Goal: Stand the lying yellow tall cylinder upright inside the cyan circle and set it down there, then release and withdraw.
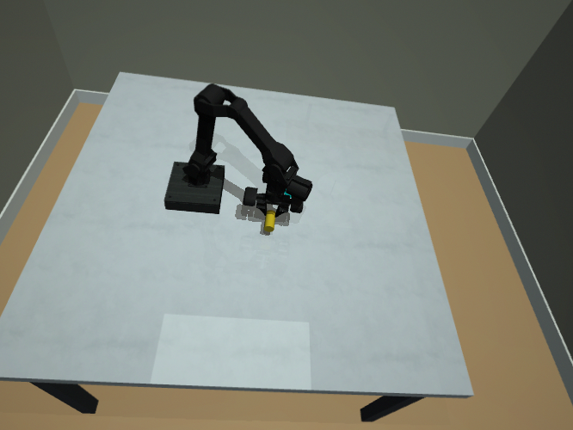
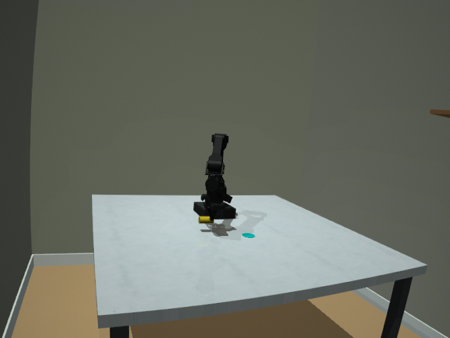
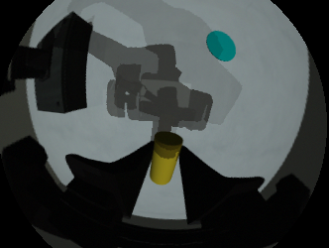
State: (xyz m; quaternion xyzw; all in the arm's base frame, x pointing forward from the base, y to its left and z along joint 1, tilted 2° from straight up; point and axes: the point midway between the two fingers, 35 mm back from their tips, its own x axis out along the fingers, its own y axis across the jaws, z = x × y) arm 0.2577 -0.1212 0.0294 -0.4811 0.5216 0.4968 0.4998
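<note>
My gripper tip is 16 cm to the right of the cyan circle, 8 cm short of it and 6 cm above it. Round my gripper tip: yellow tall cylinder (2 cm to the right).
</note>
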